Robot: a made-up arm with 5 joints. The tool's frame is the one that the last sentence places.
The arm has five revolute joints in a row. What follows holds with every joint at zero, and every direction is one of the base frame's.
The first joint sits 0.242 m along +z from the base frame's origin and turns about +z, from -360 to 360 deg.
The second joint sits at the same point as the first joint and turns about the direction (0, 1, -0.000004), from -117.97 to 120 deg.
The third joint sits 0.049 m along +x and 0.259 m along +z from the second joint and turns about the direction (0, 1, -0.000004), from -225 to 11 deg.
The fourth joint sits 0.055 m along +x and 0.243 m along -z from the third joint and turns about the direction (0, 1, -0.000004), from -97 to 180 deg.
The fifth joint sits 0.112 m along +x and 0.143 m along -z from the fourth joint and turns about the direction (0, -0.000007, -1), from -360 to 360 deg.
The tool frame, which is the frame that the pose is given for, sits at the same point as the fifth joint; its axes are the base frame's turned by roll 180, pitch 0 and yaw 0 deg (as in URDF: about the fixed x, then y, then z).
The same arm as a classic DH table. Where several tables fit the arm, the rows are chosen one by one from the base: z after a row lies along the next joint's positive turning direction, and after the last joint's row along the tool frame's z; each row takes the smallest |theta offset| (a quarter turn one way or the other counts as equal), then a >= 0, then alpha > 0; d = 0 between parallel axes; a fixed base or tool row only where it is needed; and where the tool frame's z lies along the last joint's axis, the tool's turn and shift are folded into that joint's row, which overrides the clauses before.
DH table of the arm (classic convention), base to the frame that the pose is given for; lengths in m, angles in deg. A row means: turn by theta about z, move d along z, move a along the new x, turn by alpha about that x. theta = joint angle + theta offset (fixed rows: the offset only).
joint 1: d 0.2420; theta offset 0.00; a 0.0000; alpha -90.00
joint 2: d 0.0000; theta offset -79.29; a 0.2636; alpha 0.00
joint 3: d 0.0000; theta offset -23.47; a -0.2491; alpha 0.00
joint 4: d 0.0000; theta offset -77.25; a -0.1120; alpha 90.00
joint 5: d 0.1430; theta offset 180.00; a 0.0000; alpha 0.00
Joint limits (deg, base to tool): -360.00..360.00 -117.97..120.00 -225.00..11.00 -97.00..180.00 -360.00..360.00

